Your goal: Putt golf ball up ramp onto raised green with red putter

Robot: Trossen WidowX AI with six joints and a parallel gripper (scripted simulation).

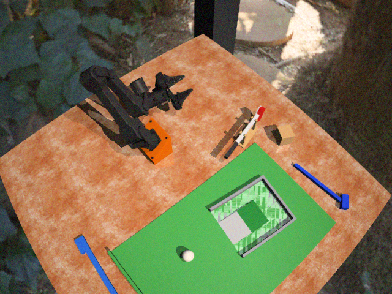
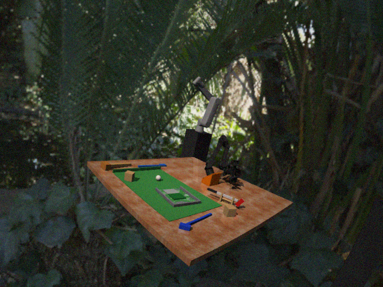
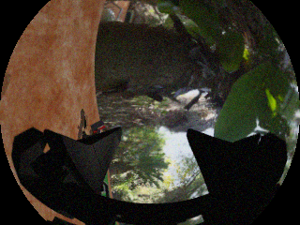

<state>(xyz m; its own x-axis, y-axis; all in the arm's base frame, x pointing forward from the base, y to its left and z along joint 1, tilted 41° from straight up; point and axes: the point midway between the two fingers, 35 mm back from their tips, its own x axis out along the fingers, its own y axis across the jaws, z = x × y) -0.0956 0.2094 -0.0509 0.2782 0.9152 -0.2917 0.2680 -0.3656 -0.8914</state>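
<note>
Right now my gripper tip is 240 mm short of the stand, 160 mm above it and 130 mm to the right of it. From my gripper tip the other things lie so: grey frame: 520 mm ahead, 180 mm below, 50 mm to the right; green mat: 560 mm ahead, 210 mm to the right, 190 mm below; white golf ball: 510 mm ahead, 350 mm to the right, 170 mm below.
</note>
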